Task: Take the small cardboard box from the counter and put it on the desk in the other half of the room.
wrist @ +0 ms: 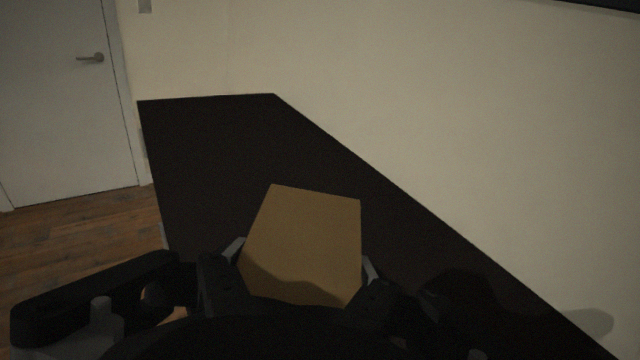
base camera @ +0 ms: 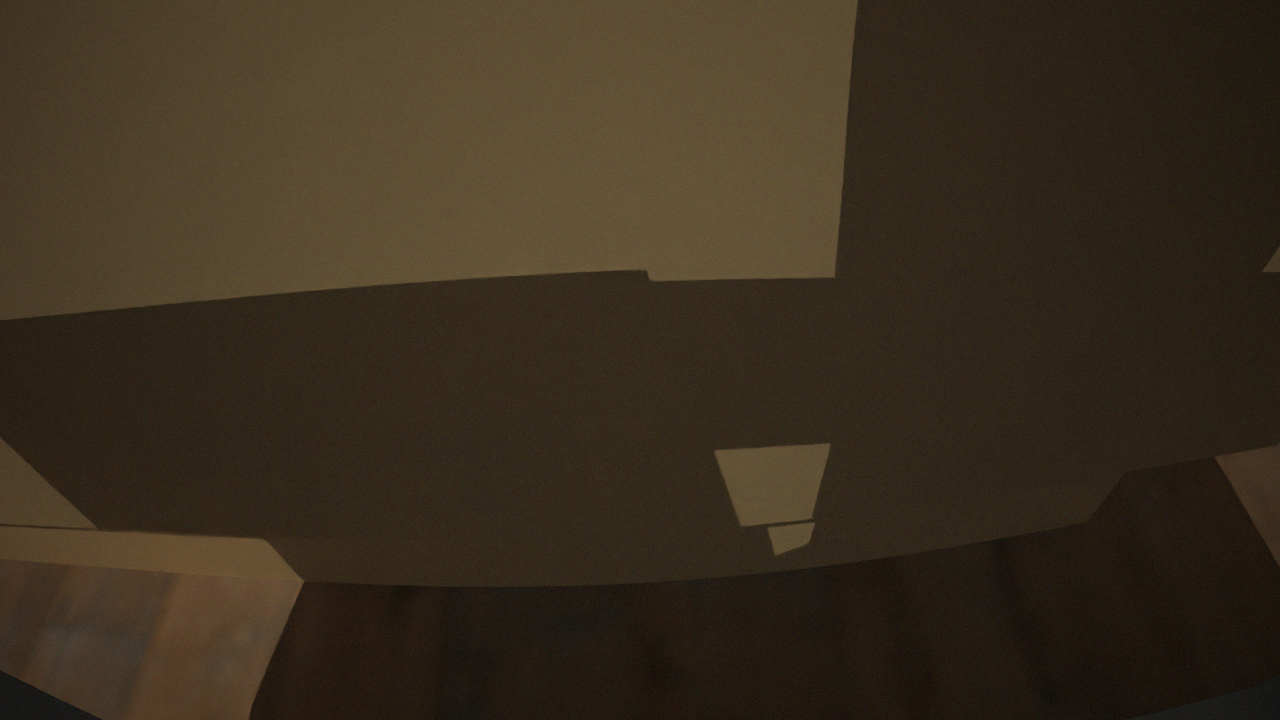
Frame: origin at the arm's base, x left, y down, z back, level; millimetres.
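Where they show: gripper, fingertip midpoint: (wrist: 300, 262).
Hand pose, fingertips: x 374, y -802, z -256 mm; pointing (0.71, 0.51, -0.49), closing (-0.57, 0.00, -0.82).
Observation:
After its pixels a point has its place.
The small cardboard box (wrist: 312, 240) {x 369, y -823, z -258 mm} is plain brown and shows low in the middle of the wrist view. My gripper (wrist: 300, 262) {x 374, y -802, z -256 mm} is shut on it, with one finger against its left side and one against its right side. The box is held above a long, dark, flat top (wrist: 225, 150) {x 1033, y -514, z -387 mm}, and a shadow falls on that top to the right. The frames do not tell whether this top is the counter or the desk. The box and the gripper do not show in the base camera view.
A pale wall (wrist: 475, 110) {x 586, y -788, z -803 mm} runs along the right edge of the dark top. A white door (wrist: 55, 125) {x 2302, y -140, z 322 mm} with a handle stands at the far left, beyond wooden floor (wrist: 90, 225) {x 1961, y 396, z 250 mm}. In the base camera view, a pale upright surface (base camera: 402, 161) {x 45, y 108, z -226 mm} stands close in front, above wooden floor (base camera: 626, 644) {x 27, y 396, z -247 mm}.

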